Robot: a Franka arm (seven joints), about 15 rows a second.
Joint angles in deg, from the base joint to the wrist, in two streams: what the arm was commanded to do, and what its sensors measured. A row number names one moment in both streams.
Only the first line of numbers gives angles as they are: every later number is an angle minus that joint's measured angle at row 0.
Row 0, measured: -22.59, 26.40, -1.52, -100.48, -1.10, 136.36, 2.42
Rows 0 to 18, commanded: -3.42, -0.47, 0.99, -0.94, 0.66, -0.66, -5.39; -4.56, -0.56, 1.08, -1.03, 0.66, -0.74, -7.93; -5.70, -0.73, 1.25, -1.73, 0.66, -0.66, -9.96; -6.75, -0.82, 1.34, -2.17, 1.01, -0.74, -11.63; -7.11, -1.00, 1.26, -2.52, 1.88, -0.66, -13.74; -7.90, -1.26, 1.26, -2.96, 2.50, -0.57, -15.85; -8.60, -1.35, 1.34, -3.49, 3.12, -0.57, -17.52; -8.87, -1.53, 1.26, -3.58, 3.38, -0.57, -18.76; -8.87, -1.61, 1.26, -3.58, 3.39, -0.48, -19.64; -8.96, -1.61, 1.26, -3.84, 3.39, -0.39, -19.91; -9.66, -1.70, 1.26, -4.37, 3.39, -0.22, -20.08; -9.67, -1.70, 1.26, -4.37, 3.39, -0.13, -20.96; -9.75, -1.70, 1.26, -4.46, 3.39, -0.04, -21.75; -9.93, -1.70, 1.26, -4.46, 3.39, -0.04, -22.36; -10.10, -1.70, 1.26, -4.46, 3.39, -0.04, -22.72; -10.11, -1.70, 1.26, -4.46, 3.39, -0.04, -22.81; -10.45, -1.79, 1.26, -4.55, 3.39, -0.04, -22.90; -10.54, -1.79, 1.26, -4.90, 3.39, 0.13, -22.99; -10.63, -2.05, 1.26, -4.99, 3.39, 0.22, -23.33
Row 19, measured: -9.28, -0.11, 0.20, -2.79, 2.15, -0.06, -21.47
